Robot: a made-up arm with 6 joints.
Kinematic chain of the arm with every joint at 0, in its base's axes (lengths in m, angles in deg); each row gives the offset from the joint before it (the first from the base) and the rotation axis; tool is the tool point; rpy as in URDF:
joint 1: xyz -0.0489 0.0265 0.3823 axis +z
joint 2: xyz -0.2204 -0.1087 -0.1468 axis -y
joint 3: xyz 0 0.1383 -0.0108 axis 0.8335 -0.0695 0.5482
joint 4: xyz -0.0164 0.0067 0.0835 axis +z
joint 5: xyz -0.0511 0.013 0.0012 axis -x
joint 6: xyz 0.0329 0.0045 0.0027 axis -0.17 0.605 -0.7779
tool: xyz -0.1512 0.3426 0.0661 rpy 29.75 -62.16 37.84
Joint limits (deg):
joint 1: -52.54..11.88
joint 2: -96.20..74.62
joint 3: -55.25..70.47
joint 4: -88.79..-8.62
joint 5: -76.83..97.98
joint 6: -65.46..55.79
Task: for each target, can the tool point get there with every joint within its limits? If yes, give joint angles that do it. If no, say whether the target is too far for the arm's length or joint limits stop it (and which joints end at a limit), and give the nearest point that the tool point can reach.
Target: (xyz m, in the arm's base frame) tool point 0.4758 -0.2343 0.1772
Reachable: no: joint limits stop it (at a limit: joint 1, joint 2) | nearest point 0.2196 -0.0479 0.2076 | short by 0.318 m
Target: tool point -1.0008 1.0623 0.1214
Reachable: no: too far | nearest point -0.5148 0.5335 0.1906 | short by 0.722 m
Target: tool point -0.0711 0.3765 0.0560
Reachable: yes | joints -17.03 -7.99 -1.39 -41.99 48.90 12.68
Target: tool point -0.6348 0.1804 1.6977
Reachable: no: too far | nearest point -0.3789 0.1132 0.6885 | short by 1.043 m
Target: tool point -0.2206 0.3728 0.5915
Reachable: yes | joints -42.26 -61.40 42.27 -26.72 39.77 -53.83
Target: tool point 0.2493 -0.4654 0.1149
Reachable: no: joint limits stop it (at a limit: joint 1, joint 2, joint 3) | nearest point 0.0697 -0.3030 0.1659 | short by 0.247 m
